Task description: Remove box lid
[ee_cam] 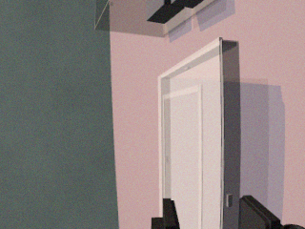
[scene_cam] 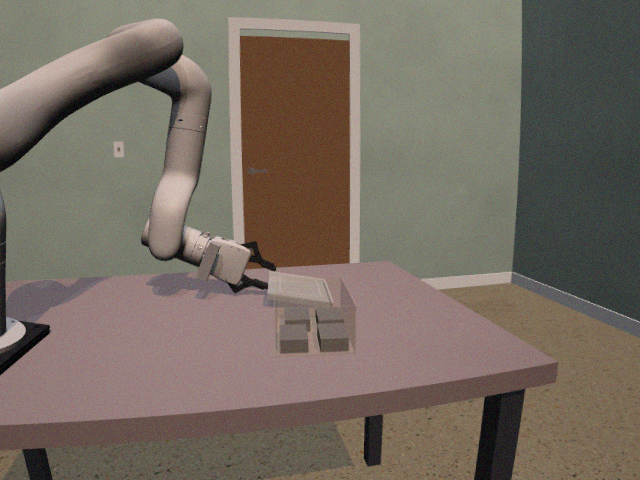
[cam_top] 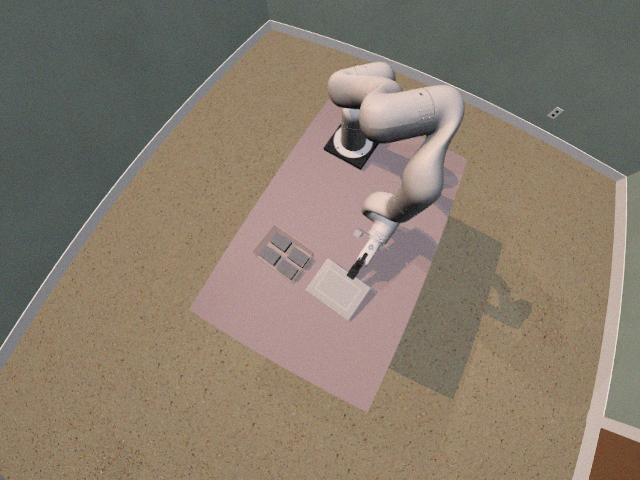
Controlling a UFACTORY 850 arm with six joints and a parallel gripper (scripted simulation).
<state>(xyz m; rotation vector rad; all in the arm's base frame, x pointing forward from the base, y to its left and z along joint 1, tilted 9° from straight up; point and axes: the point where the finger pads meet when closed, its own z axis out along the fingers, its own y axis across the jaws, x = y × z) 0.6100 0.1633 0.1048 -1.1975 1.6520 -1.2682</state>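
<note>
Now: the see-through lid 8 cm ahead of my hand, 4 cm to the right of it and 3 cm below it. Also, from my hand: clear plastic box: 28 cm to the right, 1 cm below, 1 cm ahead.
</note>
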